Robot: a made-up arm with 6 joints. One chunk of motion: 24 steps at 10 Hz.
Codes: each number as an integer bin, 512 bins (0 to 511) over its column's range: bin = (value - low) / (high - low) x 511, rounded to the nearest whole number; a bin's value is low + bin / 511 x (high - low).
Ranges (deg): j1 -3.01..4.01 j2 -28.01..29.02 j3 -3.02..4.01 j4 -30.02..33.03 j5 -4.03..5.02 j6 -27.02..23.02
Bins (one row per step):
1: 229 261 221 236 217 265
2: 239 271 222 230 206 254
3: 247 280 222 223 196 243
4: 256 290 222 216 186 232
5: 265 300 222 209 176 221
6: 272 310 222 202 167 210
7: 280 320 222 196 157 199
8: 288 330 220 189 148 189
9: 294 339 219 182 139 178
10: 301 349 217 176 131 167
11: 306 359 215 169 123 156
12: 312 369 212 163 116 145
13: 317 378 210 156 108 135
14: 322 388 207 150 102 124
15: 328 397 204 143 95 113
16: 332 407 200 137 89 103
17: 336 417 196 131 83 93
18: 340 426 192 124 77 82
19: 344 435 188 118 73 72
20: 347 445 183 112 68 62
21: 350 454 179 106 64 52
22: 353 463 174 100 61 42
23: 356 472 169 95 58 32
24: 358 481 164 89 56 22
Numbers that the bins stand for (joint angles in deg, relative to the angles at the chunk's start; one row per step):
1: 0.14 1.12 0.02 -0.90 -0.19 -1.07
2: 0.27 2.23 0.03 -1.64 -0.38 -2.15
3: 0.38 3.24 0.03 -2.51 -0.56 -3.22
4: 0.51 4.36 0.03 -3.37 -0.74 -4.30
5: 0.63 5.47 0.03 -4.23 -0.91 -5.38
6: 0.73 6.59 0.03 -5.10 -1.07 -6.46
7: 0.84 7.70 0.03 -5.84 -1.25 -7.53
8: 0.95 8.82 0.01 -6.70 -1.41 -8.51
9: 1.03 9.82 -0.01 -7.56 -1.57 -9.59
10: 1.13 10.94 -0.03 -8.30 -1.71 -10.67
11: 1.19 12.06 -0.06 -9.17 -1.85 -11.74
12: 1.28 13.17 -0.10 -9.91 -1.98 -12.82
13: 1.34 14.18 -0.13 -10.77 -2.12 -13.80
14: 1.41 15.29 -0.17 -11.51 -2.22 -14.88
15: 1.50 16.30 -0.21 -12.38 -2.35 -15.95
16: 1.55 17.41 -0.27 -13.12 -2.45 -16.93
17: 1.61 18.53 -0.32 -13.86 -2.56 -17.91
18: 1.66 19.53 -0.38 -14.72 -2.67 -18.99
19: 1.72 20.54 -0.43 -15.46 -2.74 -19.97
20: 1.76 21.65 -0.50 -16.20 -2.83 -20.95
21: 1.80 22.66 -0.56 -16.94 -2.90 -21.93
22: 1.84 23.66 -0.63 -17.68 -2.95 -22.91
23: 1.88 24.67 -0.70 -18.30 -3.00 -23.89
24: 1.91 25.67 -0.76 -19.04 -3.04 -24.87

